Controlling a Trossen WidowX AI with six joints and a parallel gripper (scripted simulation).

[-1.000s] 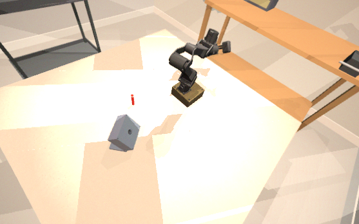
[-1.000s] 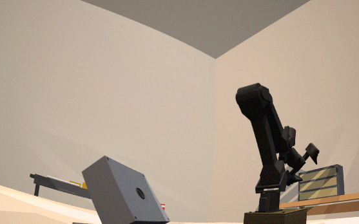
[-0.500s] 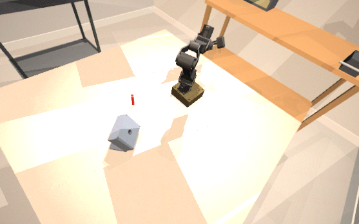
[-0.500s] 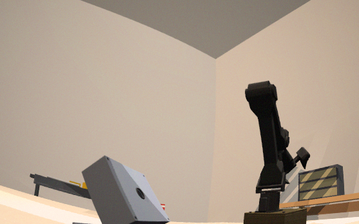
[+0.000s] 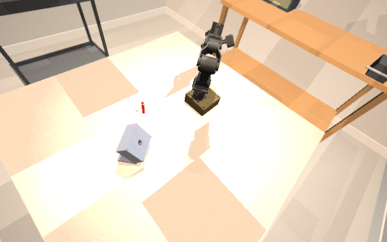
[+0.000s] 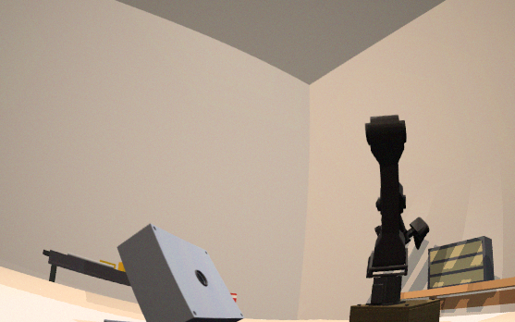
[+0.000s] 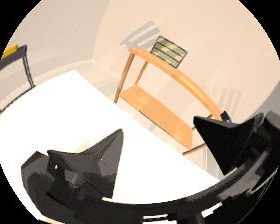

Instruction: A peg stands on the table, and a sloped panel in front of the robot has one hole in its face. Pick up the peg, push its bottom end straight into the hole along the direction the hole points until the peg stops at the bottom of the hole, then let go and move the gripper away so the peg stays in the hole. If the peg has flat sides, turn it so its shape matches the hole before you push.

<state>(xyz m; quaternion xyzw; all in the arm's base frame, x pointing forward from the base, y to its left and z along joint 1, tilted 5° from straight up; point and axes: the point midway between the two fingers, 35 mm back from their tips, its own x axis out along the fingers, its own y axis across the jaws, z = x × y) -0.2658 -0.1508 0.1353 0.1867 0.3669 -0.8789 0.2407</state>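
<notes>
The red peg is 58 cm ahead of my gripper tip, 15 cm below it and 4 cm to the left of it. Also, from my gripper tip: grey sloped panel: 72 cm ahead, 21 cm to the left, 13 cm below.
</notes>
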